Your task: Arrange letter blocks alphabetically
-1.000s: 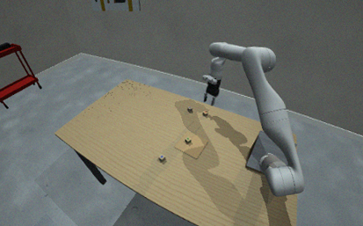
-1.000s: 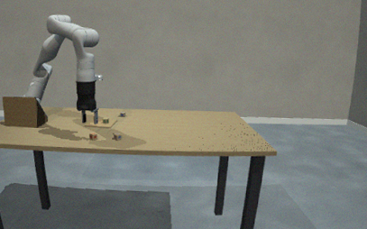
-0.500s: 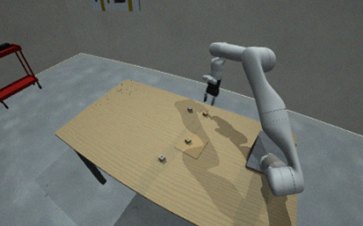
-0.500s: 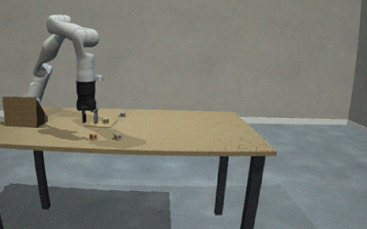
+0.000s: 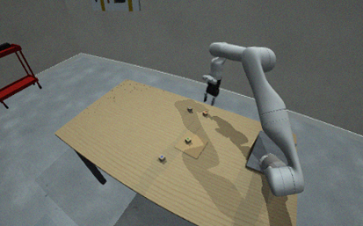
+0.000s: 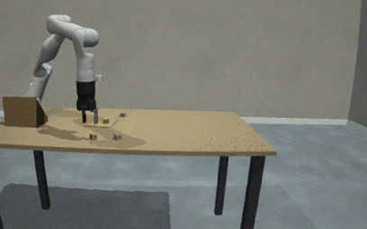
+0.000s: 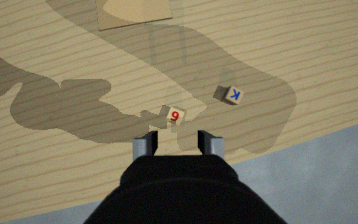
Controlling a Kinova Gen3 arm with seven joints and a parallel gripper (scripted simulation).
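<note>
The blue K block is 110 mm ahead of my hand, 40 mm to the left of it and 90 mm below it. The rest, counted from my hand: reddish block (30 mm to the left, 90 mm below); tan mat (10 mm behind, 290 mm to the left, 100 mm below); green P block (10 mm ahead, 280 mm to the left, 80 mm below).
</note>
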